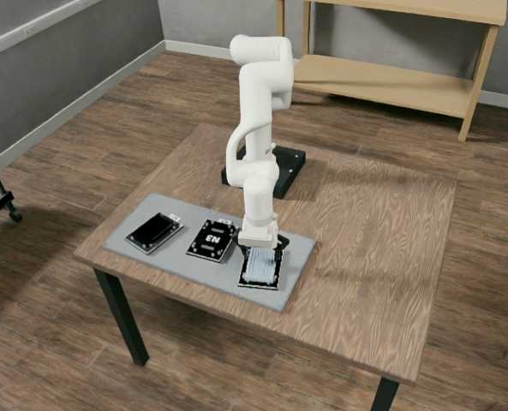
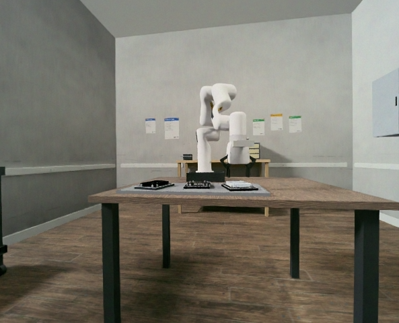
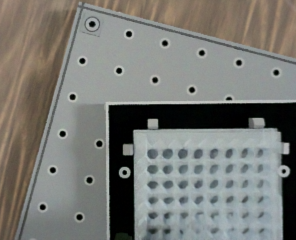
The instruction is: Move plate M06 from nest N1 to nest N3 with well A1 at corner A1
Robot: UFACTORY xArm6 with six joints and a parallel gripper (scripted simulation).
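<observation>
The white well plate is 40 mm below my hand. Round my hand: black plate: 390 mm to the right, 40 mm below, 40 mm ahead; then nest N3: 200 mm to the right, 50 mm below, 20 mm behind; then nest N1: 50 mm below.
</observation>
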